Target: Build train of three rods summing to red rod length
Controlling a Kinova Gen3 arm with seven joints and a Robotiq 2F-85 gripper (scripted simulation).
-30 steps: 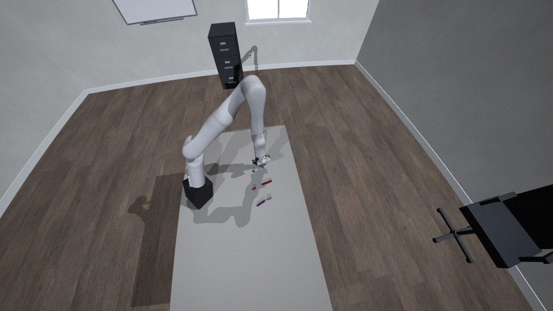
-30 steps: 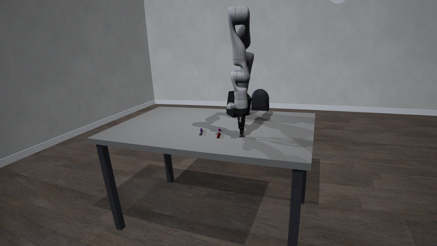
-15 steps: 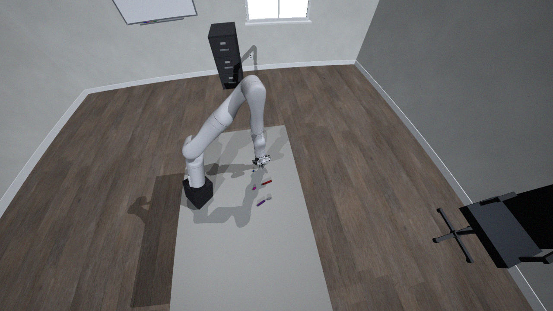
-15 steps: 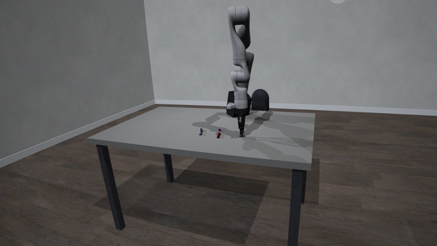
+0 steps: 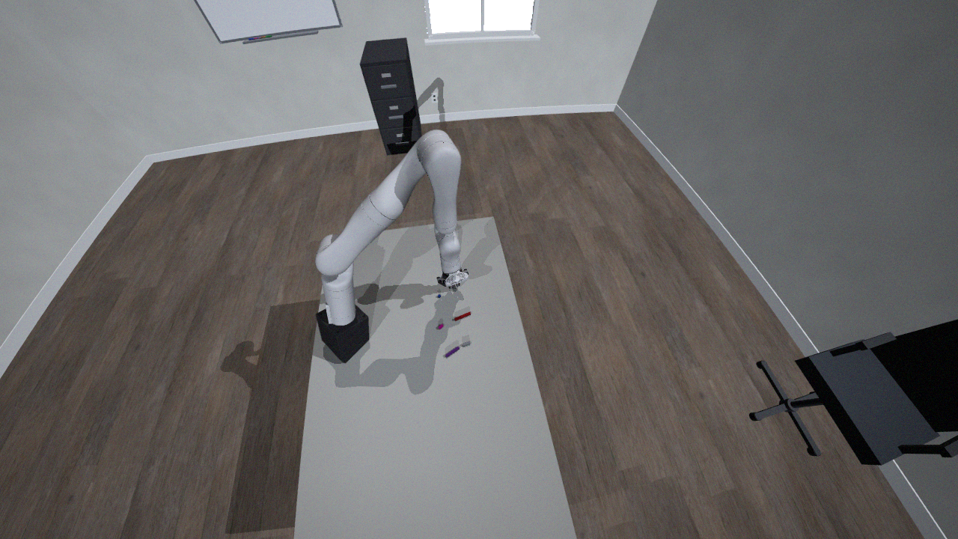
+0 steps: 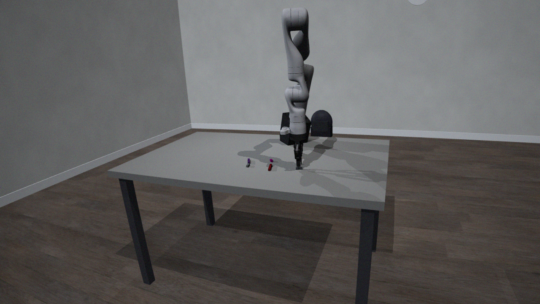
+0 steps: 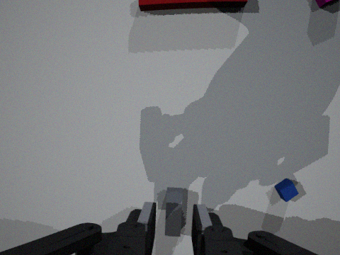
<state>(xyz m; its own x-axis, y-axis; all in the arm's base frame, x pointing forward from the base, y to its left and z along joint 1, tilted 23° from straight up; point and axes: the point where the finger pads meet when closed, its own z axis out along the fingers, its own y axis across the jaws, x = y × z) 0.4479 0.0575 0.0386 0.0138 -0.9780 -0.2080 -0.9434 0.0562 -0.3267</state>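
My gripper is now 70 mm past the blue rod, 30 mm above it and 20 mm to the left of it. From my hand the other things lie so: grey rod (260 mm to the right, 30 mm below, 20 mm behind); red rod (140 mm to the right, 30 mm below); magenta rod (160 mm to the right, 100 mm behind, 30 mm below).
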